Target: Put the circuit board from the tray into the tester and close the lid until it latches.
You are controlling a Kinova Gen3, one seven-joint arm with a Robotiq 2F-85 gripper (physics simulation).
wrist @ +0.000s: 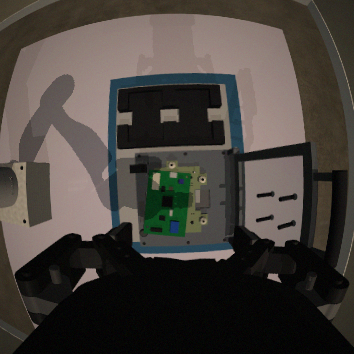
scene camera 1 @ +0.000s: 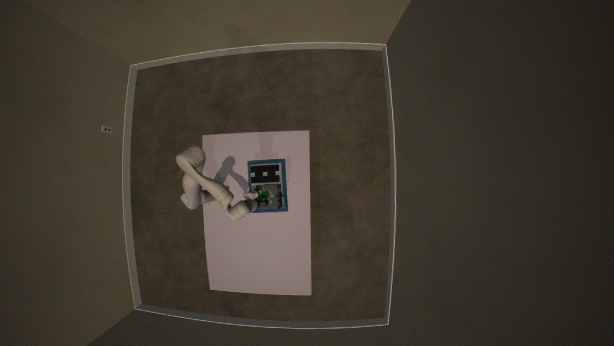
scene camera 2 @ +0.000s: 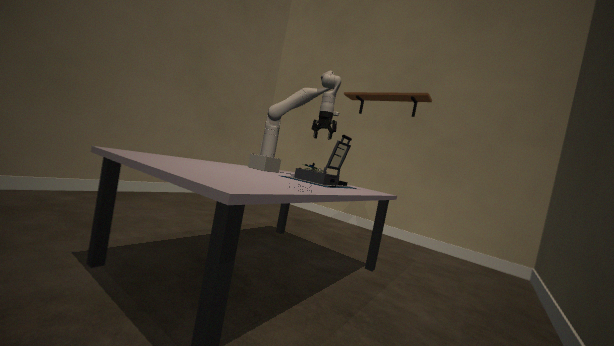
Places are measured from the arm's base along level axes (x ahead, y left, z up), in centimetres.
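Where they show: gripper, fingertip midpoint: (wrist: 182, 236) (scene camera 1: 259, 200) (scene camera 2: 322, 138); arm's base, link origin: (wrist: 6, 186) (scene camera 2: 267, 156).
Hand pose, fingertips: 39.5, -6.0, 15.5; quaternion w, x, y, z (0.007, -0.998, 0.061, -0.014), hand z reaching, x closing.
Observation:
Things, the pixels of their top centre, and the offset from my fingertips, as dx, dy, dz. "pt": a spot on its surface instead. Level surfaces: height alone.
- green circuit board, top centre: (wrist: 166, 204) (scene camera 1: 262, 197) -2.1, +0.2, -15.3
- yellow-green plate, surface spot: (wrist: 195, 175) pt +3.3, +4.4, -17.5
- black tray, surface spot: (wrist: 145, 117) (scene camera 1: 258, 174) pt -5.3, +17.3, -22.6
- blue-bordered mat, surface height: dz -24.2
- pink table, surface height: dz -24.4
The green circuit board (wrist: 159, 215) (scene camera 1: 264, 195) lies component side up on the yellow-green plate (wrist: 195, 175) of the tester (wrist: 215, 165) (scene camera 2: 311, 175). It is slightly turned and shifted left, so the plate's right part and its round posts show beside it. In scene camera 2 its fine tilt is too small to tell. The tester's lid (wrist: 310, 200) (scene camera 2: 343, 145) stands open, leaning up at the right side. The black tray (wrist: 145, 117) (scene camera 1: 257, 174) behind the tester holds no board. My gripper (wrist: 182, 236) (scene camera 2: 323, 136) is open and empty, above the tester and apart from the board.
A blue-bordered mat (wrist: 172, 78) (scene camera 1: 286, 170) lies under the tray and tester on the pink table (scene camera 1: 260, 250) (scene camera 2: 200, 172). The arm's base (scene camera 2: 264, 162) (wrist: 37, 195) stands left of the tester. A wooden wall shelf (scene camera 2: 387, 97) hangs beyond the table.

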